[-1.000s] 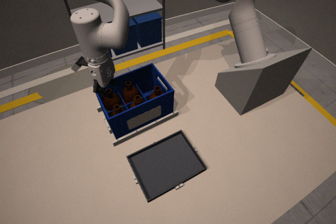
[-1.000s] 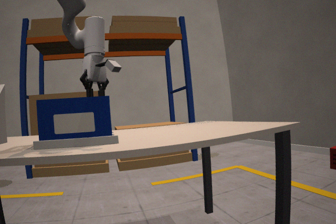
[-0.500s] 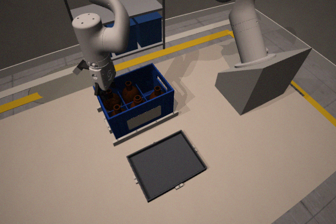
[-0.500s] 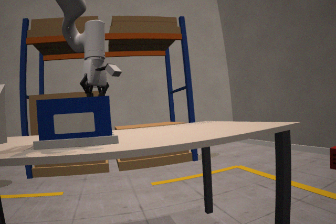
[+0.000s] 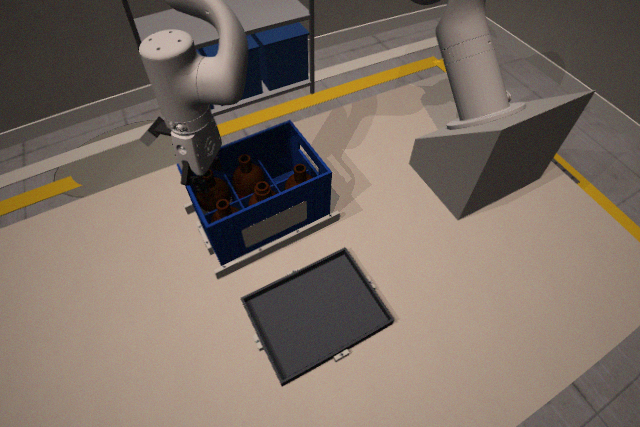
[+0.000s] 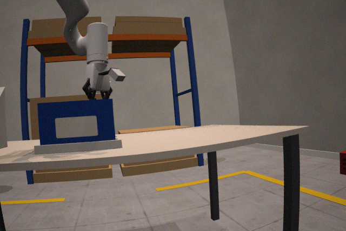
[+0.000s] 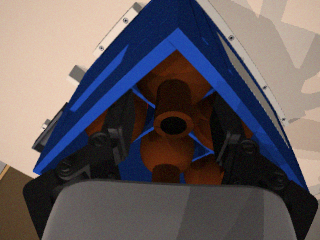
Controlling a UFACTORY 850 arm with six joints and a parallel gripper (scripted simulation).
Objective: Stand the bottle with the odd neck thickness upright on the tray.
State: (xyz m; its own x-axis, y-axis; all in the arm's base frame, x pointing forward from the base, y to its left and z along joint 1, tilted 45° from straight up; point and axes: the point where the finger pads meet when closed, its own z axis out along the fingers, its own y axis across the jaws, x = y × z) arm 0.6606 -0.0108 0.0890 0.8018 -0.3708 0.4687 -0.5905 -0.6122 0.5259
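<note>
Right now the crate is 9 cm behind my hand, 7 cm below it and 3 cm to the left of it. Also, from my hand: brown bottle 10 cm behind, 8 cm to the left, 7 cm below; dark grey tray 31 cm to the left, 15 cm below, 13 cm behind.
</note>
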